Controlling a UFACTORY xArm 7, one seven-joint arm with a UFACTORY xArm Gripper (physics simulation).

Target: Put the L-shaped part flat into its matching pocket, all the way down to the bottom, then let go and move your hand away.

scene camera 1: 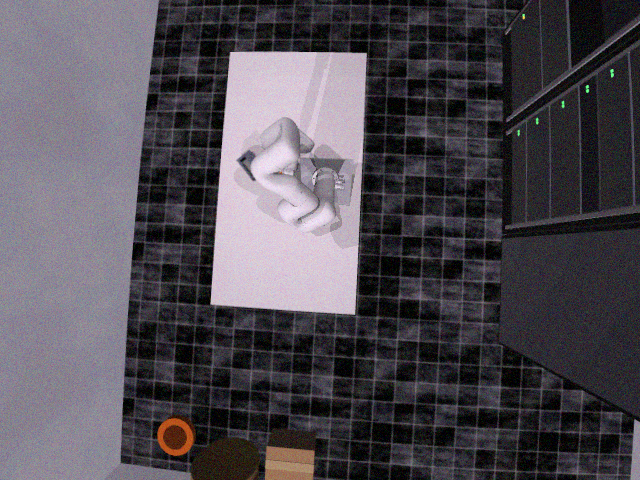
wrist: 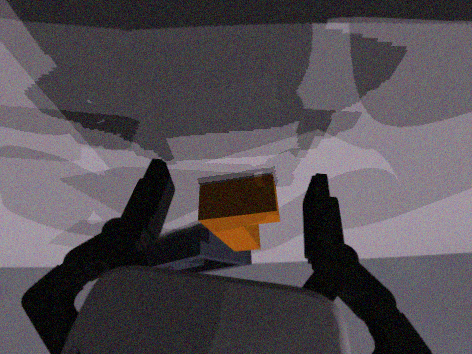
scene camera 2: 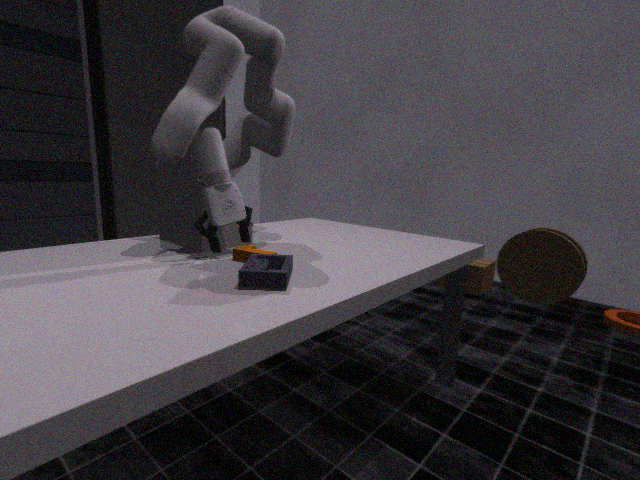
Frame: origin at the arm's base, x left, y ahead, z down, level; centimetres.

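Where they show: gripper, between the fingertips: [wrist: 237, 180] [scene camera 2: 232, 247]; arm's base, origin of its link: [scene camera 1: 325, 179].
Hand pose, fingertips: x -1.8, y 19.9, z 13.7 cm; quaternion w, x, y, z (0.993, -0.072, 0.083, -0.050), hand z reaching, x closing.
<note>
Each offset is from my fingertips to the top centre of the thing. Level surfaces: height alone.
The orange L-shaped part @(dx +2.0, dy +9.1, dz -0.8 cm) [scene camera 2: 244, 253] [wrist: 238, 197] lies flat on the table beside the dark block. A tiny bit of orange shows under the arm in scene camera 1. The dark blue-grey block with the pocket @(dx -4.6, dy +22.4, dz -1.5 cm) [scene camera 1: 248, 166] [scene camera 2: 263, 279] [wrist: 186, 245] stands on the table; its opening faces up, and the arm partly covers it in scene camera 1. My gripper [scene camera 2: 231, 245] [wrist: 237, 180] is open and empty, low over the table on the arm-base side of the part. In the wrist view the part appears between the two fingers, beyond them, not gripped. The gripper is hidden under the arm in scene camera 1.
The white table @(dz +2.2 cm) [scene camera 1: 284, 268] [scene camera 2: 129, 330] carries the arm, with its grey base at the back in scene camera 2. A dark rack cabinet [scene camera 1: 563, 289] stands to the right in scene camera 1. An orange ring [scene camera 1: 161, 436], a round dark object [scene camera 1: 224, 459] and a wooden box [scene camera 1: 289, 457] are off the table.
</note>
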